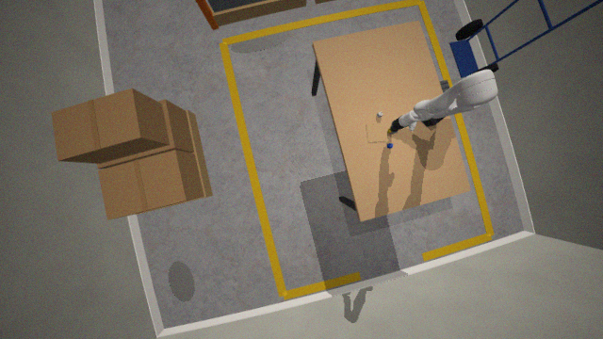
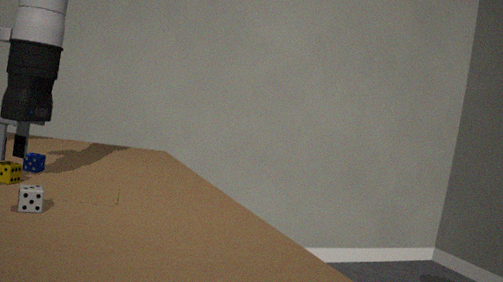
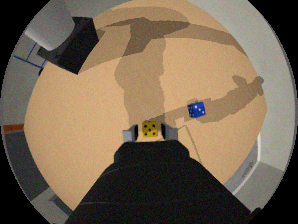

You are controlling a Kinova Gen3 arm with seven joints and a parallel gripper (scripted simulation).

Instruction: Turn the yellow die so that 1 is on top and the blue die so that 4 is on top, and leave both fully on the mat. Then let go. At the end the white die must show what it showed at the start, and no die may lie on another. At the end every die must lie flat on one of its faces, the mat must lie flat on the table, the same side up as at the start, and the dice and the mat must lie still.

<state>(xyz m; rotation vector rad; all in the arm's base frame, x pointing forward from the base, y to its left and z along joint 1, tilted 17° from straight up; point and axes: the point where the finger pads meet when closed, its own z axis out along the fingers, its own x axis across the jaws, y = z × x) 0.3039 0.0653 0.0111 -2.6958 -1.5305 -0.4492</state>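
Now: hand 4 cm above the yellow die. Also, from my hand: white die 14 cm to the right, 6 cm ahead, 4 cm below; tan mat 11 cm ahead, 5 cm below, 1 cm to the right; blue die 11 cm to the left, 4 cm below, 2 cm ahead.
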